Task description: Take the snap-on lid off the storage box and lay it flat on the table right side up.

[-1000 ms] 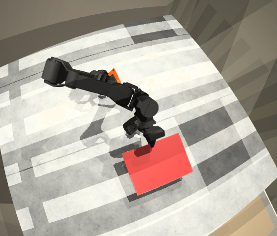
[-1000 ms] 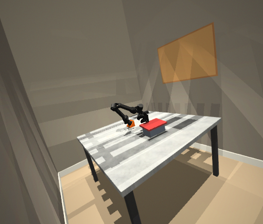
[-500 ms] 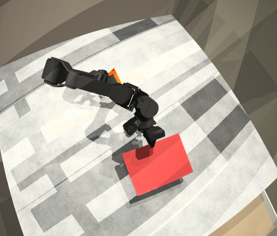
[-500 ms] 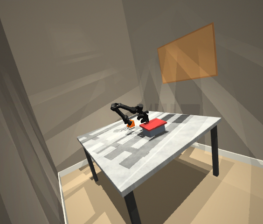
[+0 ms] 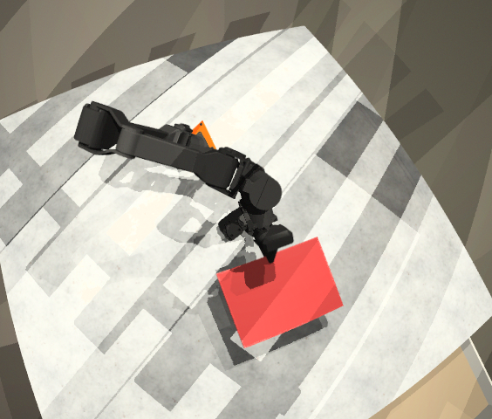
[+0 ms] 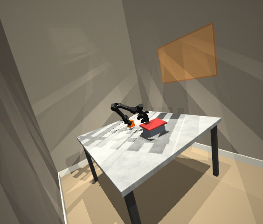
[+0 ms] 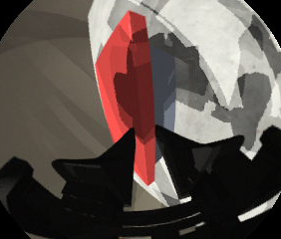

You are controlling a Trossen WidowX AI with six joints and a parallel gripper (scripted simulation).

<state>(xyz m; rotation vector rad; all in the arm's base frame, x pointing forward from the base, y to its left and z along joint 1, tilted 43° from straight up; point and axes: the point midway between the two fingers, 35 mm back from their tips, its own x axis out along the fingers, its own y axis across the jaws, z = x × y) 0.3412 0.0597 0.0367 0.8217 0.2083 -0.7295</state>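
My gripper tip is 8 cm short of the red lid and 1 cm to the left of it. Round my gripper tip: grey storage box: 7 cm ahead, 6 cm below.
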